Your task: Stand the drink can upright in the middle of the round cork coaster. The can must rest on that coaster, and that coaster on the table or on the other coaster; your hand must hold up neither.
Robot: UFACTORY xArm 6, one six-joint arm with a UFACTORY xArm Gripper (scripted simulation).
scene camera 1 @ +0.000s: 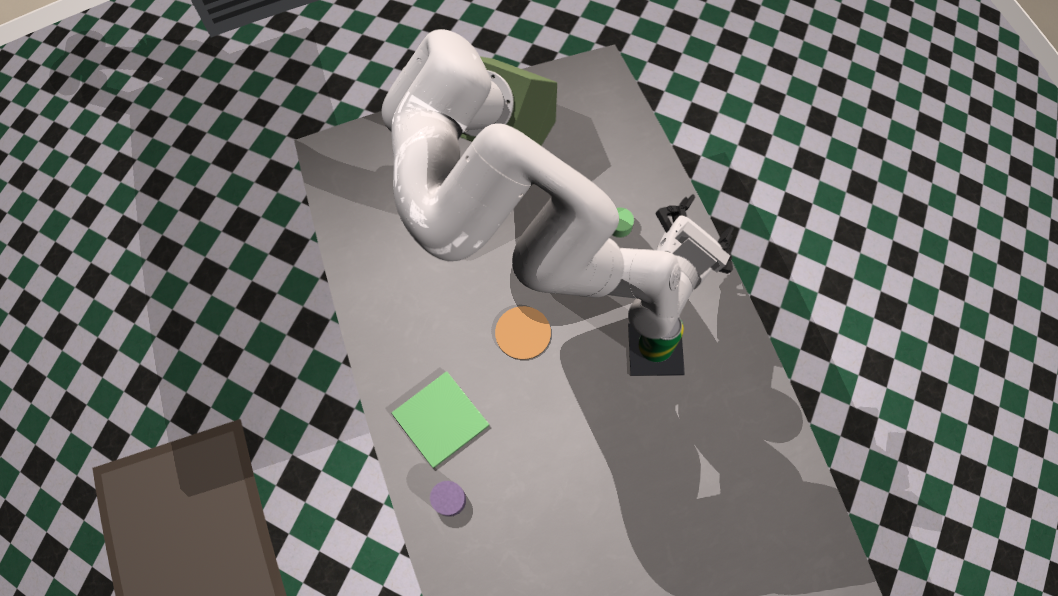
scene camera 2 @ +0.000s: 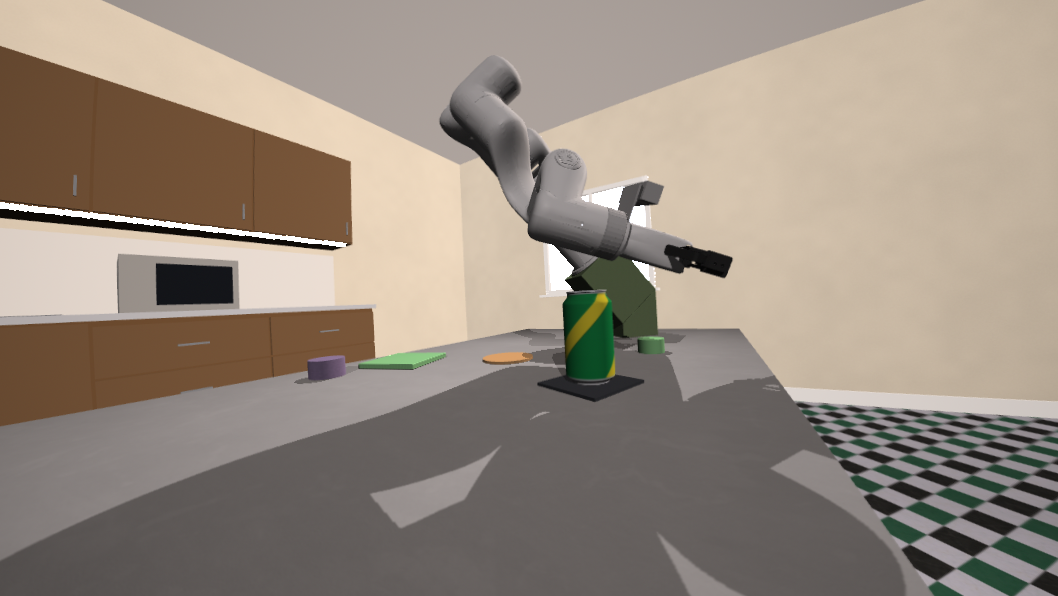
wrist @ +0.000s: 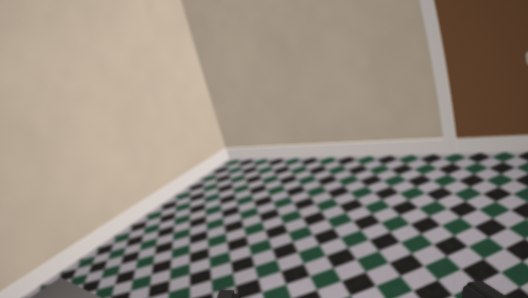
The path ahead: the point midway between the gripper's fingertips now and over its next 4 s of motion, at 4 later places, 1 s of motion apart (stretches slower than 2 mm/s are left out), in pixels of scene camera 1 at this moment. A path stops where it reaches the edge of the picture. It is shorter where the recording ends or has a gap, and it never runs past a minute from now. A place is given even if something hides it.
My gripper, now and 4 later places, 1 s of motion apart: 709, 214; 687, 271; 668, 316; 662, 330; 670, 314
